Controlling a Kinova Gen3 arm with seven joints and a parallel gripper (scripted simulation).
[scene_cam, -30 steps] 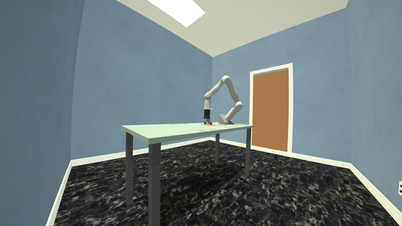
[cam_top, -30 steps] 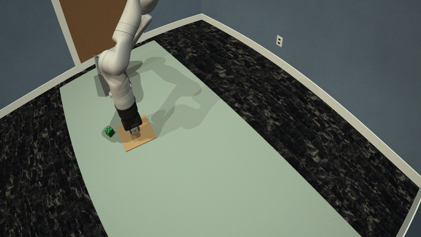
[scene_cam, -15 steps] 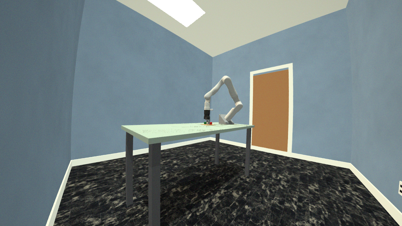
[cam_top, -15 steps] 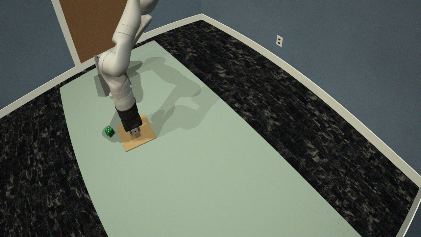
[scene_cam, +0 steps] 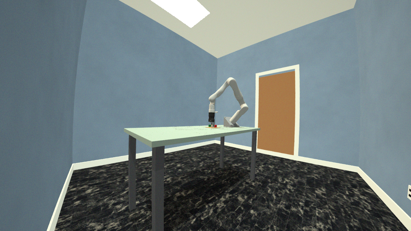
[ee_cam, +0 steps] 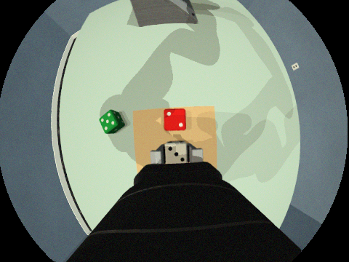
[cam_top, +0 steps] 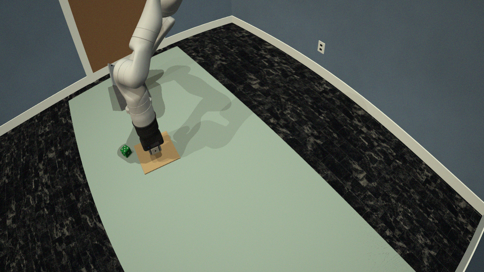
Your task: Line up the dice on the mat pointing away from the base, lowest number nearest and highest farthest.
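Now: hand right at the white die. Also, from my hand: green die 5 cm behind, 11 cm to the right, 1 cm below; then tan mat 3 cm below; then red die 5 cm behind, 1 cm below.
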